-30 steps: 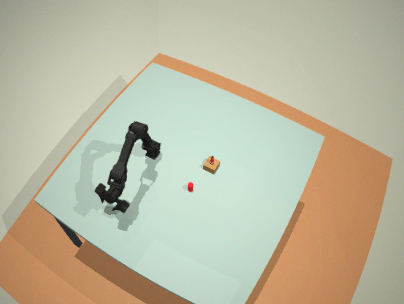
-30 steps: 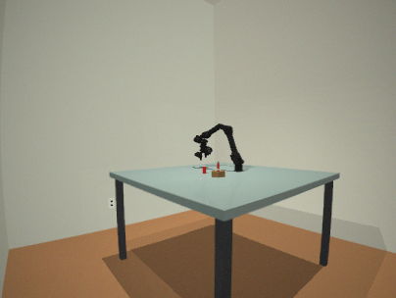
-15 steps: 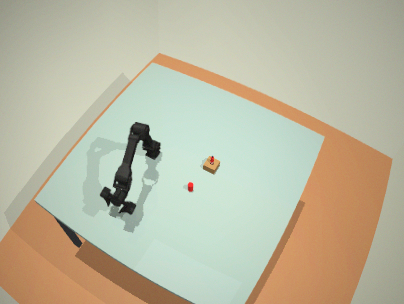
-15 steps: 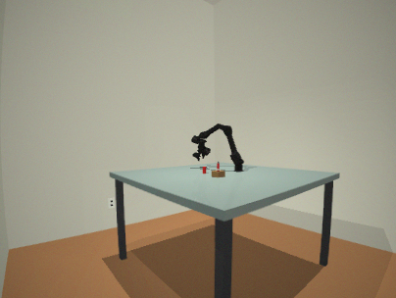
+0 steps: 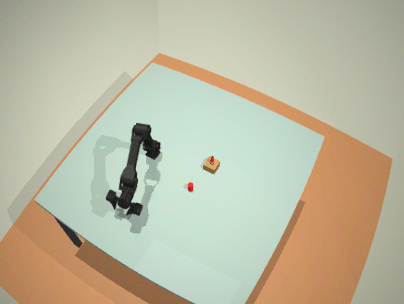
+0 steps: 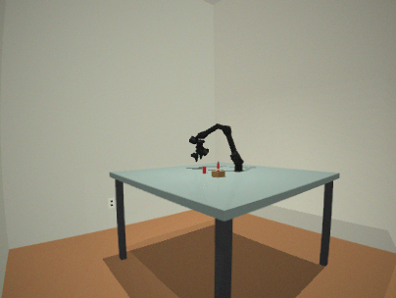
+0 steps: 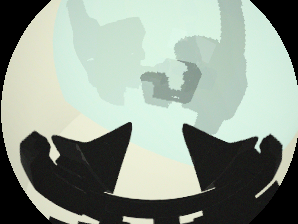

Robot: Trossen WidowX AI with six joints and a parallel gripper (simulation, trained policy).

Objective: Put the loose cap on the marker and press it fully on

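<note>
Right now my gripper tip is 33 cm to the right of the red cap, 22 cm short of it and 4 cm above it. The rest, counted from my gripper tip: wooden holder block: 51 cm to the left, 25 cm ahead, 5 cm below.
</note>
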